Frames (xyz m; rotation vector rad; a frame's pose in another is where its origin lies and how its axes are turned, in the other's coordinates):
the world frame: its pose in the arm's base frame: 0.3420 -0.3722 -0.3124 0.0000 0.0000 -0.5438
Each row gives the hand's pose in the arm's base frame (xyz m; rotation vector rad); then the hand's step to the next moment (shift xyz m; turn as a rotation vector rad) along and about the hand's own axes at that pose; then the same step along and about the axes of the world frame.
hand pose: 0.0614 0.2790 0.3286 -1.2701 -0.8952 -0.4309
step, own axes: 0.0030 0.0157 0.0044 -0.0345 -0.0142 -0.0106
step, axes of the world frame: 0.0053 0.0138 -0.0075 -0.0130 -0.0318 -0.0181
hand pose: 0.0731 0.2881 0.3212 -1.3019 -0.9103 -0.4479
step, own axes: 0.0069 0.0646 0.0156 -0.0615 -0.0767 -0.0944
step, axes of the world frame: 0.0235 0.0519 -0.0350 0.0085 -0.1360 -0.0001
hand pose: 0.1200 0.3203 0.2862 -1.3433 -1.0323 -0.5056
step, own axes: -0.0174 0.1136 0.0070 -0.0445 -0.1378 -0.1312
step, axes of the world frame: 0.0560 0.0646 -0.0771 0.0056 -0.1886 0.0510
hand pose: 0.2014 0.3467 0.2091 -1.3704 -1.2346 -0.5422
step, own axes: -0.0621 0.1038 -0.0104 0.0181 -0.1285 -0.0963
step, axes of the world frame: 0.0681 0.0301 -0.0959 -0.0080 -0.1316 0.0934
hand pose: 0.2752 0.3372 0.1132 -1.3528 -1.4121 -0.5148
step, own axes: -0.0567 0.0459 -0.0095 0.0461 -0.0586 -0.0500
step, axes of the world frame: 0.0394 -0.0008 -0.0622 -0.0009 -0.0449 0.0777
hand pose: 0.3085 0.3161 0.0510 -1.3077 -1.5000 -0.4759
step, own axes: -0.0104 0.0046 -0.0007 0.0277 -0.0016 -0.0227
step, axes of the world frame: 0.0046 -0.0019 -0.0102 0.0135 0.0013 0.0332
